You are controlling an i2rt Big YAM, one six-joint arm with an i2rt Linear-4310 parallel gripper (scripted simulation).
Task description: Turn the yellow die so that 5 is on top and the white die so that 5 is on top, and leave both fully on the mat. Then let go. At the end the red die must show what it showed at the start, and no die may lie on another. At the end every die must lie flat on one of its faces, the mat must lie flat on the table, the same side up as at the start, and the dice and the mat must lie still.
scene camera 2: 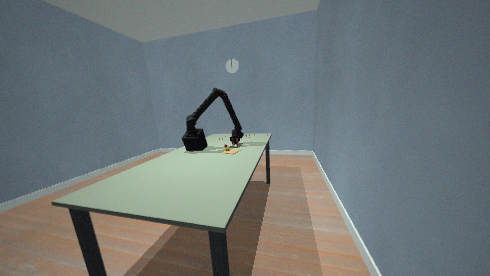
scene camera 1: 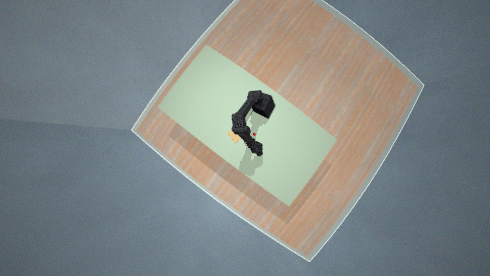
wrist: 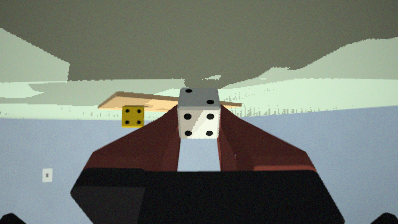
The pictures show: the gripper, a tan mat and a white die.
